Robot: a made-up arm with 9 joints. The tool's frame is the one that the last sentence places.
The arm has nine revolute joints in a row. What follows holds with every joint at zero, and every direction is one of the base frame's. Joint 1 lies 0.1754 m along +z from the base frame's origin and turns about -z. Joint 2 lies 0.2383 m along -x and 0.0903 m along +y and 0.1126 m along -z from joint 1 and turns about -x. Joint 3 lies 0.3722 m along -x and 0.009 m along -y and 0.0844 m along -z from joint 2 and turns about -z. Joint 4 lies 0.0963 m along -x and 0.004 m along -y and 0.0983 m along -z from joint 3 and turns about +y. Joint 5 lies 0.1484 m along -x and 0.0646 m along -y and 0.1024 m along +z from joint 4 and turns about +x. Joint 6 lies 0.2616 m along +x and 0.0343 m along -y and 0.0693 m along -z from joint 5 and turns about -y. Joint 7 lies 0.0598 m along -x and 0.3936 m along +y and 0.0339 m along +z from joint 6 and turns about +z. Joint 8 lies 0.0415 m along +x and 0.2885 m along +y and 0.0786 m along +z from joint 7 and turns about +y. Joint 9 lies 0.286 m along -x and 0.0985 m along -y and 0.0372 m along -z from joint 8 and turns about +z. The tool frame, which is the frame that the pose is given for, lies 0.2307 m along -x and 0.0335 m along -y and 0.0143 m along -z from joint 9; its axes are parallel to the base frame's.
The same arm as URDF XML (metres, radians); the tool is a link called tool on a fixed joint. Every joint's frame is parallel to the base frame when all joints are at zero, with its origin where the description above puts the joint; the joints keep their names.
<robot name="arm">
<joint name="joint 1" type="continuous"><parent link="base"/><child link="link1"/><origin xyz="0 0 0.1754" rpy="0 0 0"/><axis xyz="0 0 -1"/></joint>
<joint name="joint 2" type="continuous"><parent link="link1"/><child link="link2"/><origin xyz="-0.2383 0.0903 -0.1126" rpy="0 0 0"/><axis xyz="-1 0 0"/></joint>
<joint name="joint 3" type="continuous"><parent link="link2"/><child link="link3"/><origin xyz="-0.3722 -0.009 -0.0844" rpy="0 0 0"/><axis xyz="0 0 -1"/></joint>
<joint name="joint 4" type="continuous"><parent link="link3"/><child link="link4"/><origin xyz="-0.0963 -0.004 -0.0983" rpy="0 0 0"/><axis xyz="0 1 0"/></joint>
<joint name="joint 5" type="continuous"><parent link="link4"/><child link="link5"/><origin xyz="-0.1484 -0.0646 0.1024" rpy="0 0 0"/><axis xyz="1 0 0"/></joint>
<joint name="joint 6" type="continuous"><parent link="link5"/><child link="link6"/><origin xyz="0.2616 -0.0343 -0.0693" rpy="0 0 0"/><axis xyz="0 -1 0"/></joint>
<joint name="joint 7" type="continuous"><parent link="link6"/><child link="link7"/><origin xyz="-0.0598 0.3936 0.0339" rpy="0 0 0"/><axis xyz="0 0 1"/></joint>
<joint name="joint 8" type="continuous"><parent link="link7"/><child link="link8"/><origin xyz="0.0415 0.2885 0.0786" rpy="0 0 0"/><axis xyz="0 1 0"/></joint>
<joint name="joint 9" type="continuous"><parent link="link8"/><child link="link9"/><origin xyz="-0.286 -0.0985 -0.0372" rpy="0 0 0"/><axis xyz="0 0 1"/></joint>
<joint name="tool_joint" type="fixed"><parent link="link9"/><child link="tool"/><origin xyz="-0.2307 -0.0335 -0.0143" rpy="0 0 0"/></joint>
<link name="base"/>
<link name="link1"/>
<link name="link2"/>
<link name="link3"/>
<link name="link4"/>
<link name="link5"/>
<link name="link6"/>
<link name="link7"/>
<link name="link8"/>
<link name="link9"/>
<link name="tool"/>
</robot>

